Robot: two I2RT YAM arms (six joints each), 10 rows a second.
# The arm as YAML. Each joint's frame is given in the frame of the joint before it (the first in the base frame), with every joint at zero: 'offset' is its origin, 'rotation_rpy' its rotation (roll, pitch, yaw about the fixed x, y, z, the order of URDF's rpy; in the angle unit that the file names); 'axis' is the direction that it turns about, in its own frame. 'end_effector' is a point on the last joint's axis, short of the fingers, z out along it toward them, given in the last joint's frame.
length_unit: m
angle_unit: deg
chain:
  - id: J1
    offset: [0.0, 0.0, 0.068]
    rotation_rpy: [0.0, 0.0, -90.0]
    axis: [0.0, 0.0, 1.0]
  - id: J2
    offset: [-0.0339, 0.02, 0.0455]
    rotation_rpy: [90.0, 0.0, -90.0]
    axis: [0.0, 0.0, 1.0]
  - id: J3
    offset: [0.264, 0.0, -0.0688]
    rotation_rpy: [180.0, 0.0, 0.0]
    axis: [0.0, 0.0, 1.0]
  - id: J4
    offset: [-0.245, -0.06, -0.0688]
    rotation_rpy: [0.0, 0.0, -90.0]
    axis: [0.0, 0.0, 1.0]
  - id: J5
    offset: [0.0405, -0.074, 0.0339]
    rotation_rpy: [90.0, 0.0, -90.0]
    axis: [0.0, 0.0, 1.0]
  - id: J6
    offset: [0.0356, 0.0, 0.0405]
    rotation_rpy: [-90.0, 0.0, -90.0]
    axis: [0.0, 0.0, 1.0]
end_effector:
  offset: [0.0, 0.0, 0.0]
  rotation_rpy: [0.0, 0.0, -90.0]
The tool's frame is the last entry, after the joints.
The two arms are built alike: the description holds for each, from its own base.
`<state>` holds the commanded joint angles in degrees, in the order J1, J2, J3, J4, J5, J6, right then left.
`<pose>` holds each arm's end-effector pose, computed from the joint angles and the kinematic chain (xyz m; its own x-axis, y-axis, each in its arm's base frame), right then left.
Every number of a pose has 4 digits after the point.
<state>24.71 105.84 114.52 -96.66 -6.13 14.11 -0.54 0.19 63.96 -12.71 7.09 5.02</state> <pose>0.2973 0.1410 0.3544 -0.9826 -0.1853 -0.0082 -0.1851 0.9763 0.1121 -0.1209 -0.0033 0.4457 0.7824 0.0795 -0.6177 0.0185 0.9884 0.1506</pose>
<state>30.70 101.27 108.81 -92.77 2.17 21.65 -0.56 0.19 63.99 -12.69 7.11 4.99</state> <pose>0.2722 0.1600 0.3548 -0.9836 -0.1553 -0.0912 -0.1555 0.9878 -0.0044 -0.1211 -0.0032 0.4458 0.7830 0.0787 -0.6171 0.0194 0.9884 0.1506</pose>
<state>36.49 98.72 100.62 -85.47 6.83 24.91 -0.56 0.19 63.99 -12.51 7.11 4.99</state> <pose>0.2559 0.1840 0.3339 -0.9688 -0.1964 -0.1513 -0.1893 0.9801 -0.0600 -0.1213 -0.0032 0.4460 0.7849 0.0786 -0.6146 0.0189 0.9884 0.1506</pose>
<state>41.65 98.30 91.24 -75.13 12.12 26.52 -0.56 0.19 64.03 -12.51 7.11 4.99</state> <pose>0.2466 0.2093 0.2964 -0.9430 -0.2545 -0.2145 -0.2318 0.9646 -0.1254 -0.1216 -0.0032 0.4461 0.7853 0.0786 -0.6141 0.0188 0.9884 0.1506</pose>
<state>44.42 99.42 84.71 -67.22 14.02 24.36 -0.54 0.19 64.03 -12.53 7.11 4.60</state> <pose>0.2422 0.2253 0.2623 -0.9143 -0.3356 -0.2268 -0.3048 0.9388 -0.1606 -0.1215 -0.0033 0.4461 0.7849 0.0722 -0.6153 0.0238 0.9889 0.1464</pose>
